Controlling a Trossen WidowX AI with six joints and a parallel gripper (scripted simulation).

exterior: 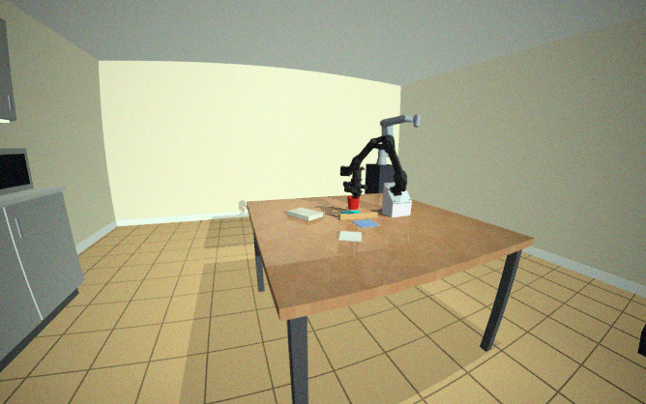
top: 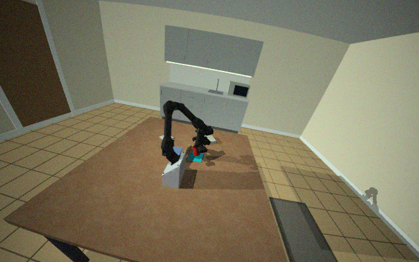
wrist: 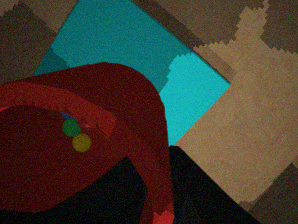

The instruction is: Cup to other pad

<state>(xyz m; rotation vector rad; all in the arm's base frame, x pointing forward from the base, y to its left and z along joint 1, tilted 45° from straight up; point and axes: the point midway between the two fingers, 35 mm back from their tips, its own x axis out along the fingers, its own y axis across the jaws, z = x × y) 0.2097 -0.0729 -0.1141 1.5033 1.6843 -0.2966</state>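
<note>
Now: gripper tip 8 cm above the teal pad, 3 cm short of it and 1 cm to the right of it. From my gripper tip the other things lie so: red cup 3 cm ahead, 1 cm to the left; wooden bar 11 cm to the left, 7 cm below, 5 cm ahead; blue pad 21 cm to the left, 8 cm below, 7 cm ahead.
</note>
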